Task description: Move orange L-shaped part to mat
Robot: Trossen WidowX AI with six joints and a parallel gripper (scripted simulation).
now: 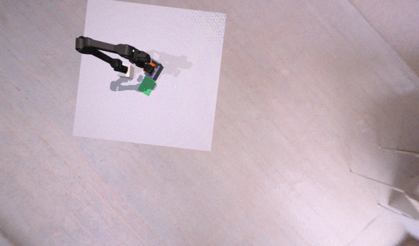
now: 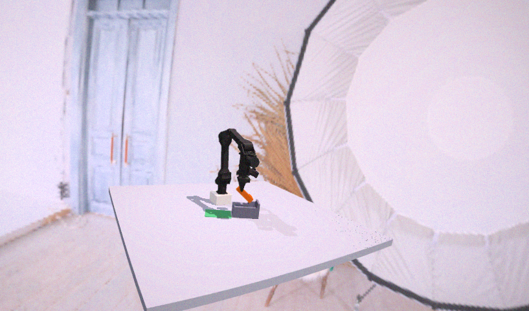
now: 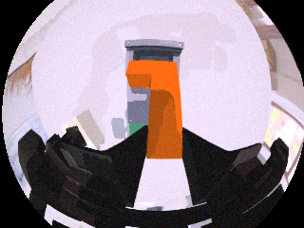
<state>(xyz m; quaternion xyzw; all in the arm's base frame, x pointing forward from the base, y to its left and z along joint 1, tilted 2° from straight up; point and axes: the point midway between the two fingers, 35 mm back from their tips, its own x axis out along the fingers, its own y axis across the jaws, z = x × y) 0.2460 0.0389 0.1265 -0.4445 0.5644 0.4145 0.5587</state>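
Right now the green mat is 50 mm behind my gripper tip, 110 mm to the right of it and 170 mm below it. From my gripper tip the other things lie so: orange L-shaped part: 10 mm behind, 40 mm to the left, 30 mm below.
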